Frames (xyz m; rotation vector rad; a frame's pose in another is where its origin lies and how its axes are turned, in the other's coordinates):
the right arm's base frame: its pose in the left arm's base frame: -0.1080 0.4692 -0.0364 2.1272 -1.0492 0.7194
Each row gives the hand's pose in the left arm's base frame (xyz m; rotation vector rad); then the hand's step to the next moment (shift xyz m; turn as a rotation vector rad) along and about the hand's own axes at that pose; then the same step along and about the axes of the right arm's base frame.
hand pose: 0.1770 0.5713 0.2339 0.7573 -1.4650 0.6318
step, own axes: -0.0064 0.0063 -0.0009 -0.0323 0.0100 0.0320
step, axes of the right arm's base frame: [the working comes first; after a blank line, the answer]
step, axes of the left arm's base frame: -0.0045 0.0051 -0.0059 -0.0288 -0.0161 -0.0329

-0.0090 -0.0005 -0.0009 -0.0308 0.0212 0.0277
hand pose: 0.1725 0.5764 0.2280 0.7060 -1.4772 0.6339
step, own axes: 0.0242 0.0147 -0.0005 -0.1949 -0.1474 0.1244
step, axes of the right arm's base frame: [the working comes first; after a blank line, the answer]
step, axes of the left arm's base frame: -0.0106 0.0089 0.0247 0.0284 -0.1815 -0.2036

0.0077 0.0122 -0.0244 -0.0433 -0.0015 0.2708
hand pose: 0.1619 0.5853 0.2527 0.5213 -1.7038 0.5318
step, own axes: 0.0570 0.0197 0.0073 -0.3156 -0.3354 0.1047
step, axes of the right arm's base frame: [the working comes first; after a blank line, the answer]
step, axes of the left arm's base frame: -0.0280 0.0080 0.0533 0.1794 -0.3121 -0.3058

0.0190 0.0359 -0.0452 0.0260 -0.0970 0.4615
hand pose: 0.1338 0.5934 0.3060 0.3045 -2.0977 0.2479
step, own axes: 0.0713 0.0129 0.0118 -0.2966 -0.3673 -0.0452
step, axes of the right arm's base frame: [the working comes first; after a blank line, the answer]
step, axes of the left arm's base frame: -0.0494 0.0004 0.0543 0.3006 -0.3002 -0.2108

0.0120 0.0575 -0.0441 0.1516 -0.1736 0.4145
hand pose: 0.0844 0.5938 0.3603 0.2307 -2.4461 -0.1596
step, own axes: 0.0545 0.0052 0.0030 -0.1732 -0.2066 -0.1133
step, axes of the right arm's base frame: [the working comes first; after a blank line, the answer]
step, axes of the left arm's base frame: -0.0441 -0.0060 0.0320 0.2298 -0.1724 -0.0548

0.0021 0.0492 -0.0241 0.1641 -0.1266 0.2064
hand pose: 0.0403 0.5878 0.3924 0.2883 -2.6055 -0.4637
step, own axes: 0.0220 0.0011 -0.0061 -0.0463 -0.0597 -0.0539
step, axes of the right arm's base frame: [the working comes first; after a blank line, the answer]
step, axes of the left arm's base frame: -0.0162 -0.0068 0.0146 0.0735 -0.0566 0.0033

0.0050 0.0211 -0.0072 0.0678 -0.0333 0.0538
